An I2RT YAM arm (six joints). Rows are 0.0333 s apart.
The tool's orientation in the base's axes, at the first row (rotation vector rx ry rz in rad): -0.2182 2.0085 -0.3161
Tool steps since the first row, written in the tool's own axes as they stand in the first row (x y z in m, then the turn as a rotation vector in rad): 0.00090 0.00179 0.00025 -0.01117 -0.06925 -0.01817; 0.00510 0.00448 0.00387 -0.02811 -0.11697 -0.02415; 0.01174 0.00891 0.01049 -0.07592 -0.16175 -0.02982; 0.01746 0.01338 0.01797 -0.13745 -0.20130 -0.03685; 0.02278 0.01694 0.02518 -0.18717 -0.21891 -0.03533; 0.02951 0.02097 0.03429 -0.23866 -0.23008 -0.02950; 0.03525 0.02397 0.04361 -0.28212 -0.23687 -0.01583; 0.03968 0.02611 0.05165 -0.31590 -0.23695 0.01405; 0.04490 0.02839 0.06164 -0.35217 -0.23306 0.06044; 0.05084 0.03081 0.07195 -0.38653 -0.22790 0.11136; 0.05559 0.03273 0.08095 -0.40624 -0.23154 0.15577; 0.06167 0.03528 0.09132 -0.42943 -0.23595 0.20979; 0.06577 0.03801 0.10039 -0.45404 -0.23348 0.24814
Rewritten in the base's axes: -0.00020 0.00141 -0.00144 -0.01035 -0.06016 0.03904; 0.00116 0.00228 -0.00738 -0.00755 -0.09975 0.07105; 0.00412 0.00372 -0.01722 0.00907 -0.12764 0.12822; 0.00825 0.00536 -0.02665 0.03043 -0.14642 0.19598; 0.01233 0.00628 -0.03533 0.05393 -0.14889 0.24316; 0.01749 0.00700 -0.04617 0.08199 -0.14528 0.28799; 0.02329 0.00701 -0.05593 0.11349 -0.14083 0.32130; 0.02852 0.00674 -0.06376 0.15518 -0.13488 0.33744; 0.03516 0.00612 -0.07313 0.21273 -0.12652 0.34747; 0.04177 0.00539 -0.08329 0.27349 -0.11808 0.35356; 0.04773 0.00470 -0.09173 0.32209 -0.12142 0.35273; 0.05433 0.00405 -0.10207 0.38087 -0.12569 0.35105; 0.06063 0.00430 -0.11025 0.42609 -0.12104 0.35501
